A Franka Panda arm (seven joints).
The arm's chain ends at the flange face. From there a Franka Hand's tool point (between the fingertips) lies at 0.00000 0.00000 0.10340 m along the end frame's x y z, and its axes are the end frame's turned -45 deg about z.
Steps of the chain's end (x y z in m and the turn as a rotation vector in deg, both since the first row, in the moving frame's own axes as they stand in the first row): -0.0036, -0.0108, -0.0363, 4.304, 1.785, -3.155; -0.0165, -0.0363, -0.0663, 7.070, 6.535, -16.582; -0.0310, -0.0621, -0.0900, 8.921, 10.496, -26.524; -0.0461, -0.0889, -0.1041, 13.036, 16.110, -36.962; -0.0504, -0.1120, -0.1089, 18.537, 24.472, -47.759; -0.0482, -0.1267, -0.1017, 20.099, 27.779, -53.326
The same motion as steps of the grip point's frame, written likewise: 0.0128, -0.0136, -0.0366, 1.781, 4.306, -3.155; 0.0309, -0.0405, -0.0677, 0.378, 9.620, -16.582; 0.0461, -0.0695, -0.0929, -1.114, 13.730, -26.524; 0.0654, -0.1033, -0.1106, -2.174, 20.609, -36.962; 0.0928, -0.1295, -0.1226, -4.197, 30.412, -47.759; 0.1090, -0.1414, -0.1184, -5.431, 33.855, -53.326
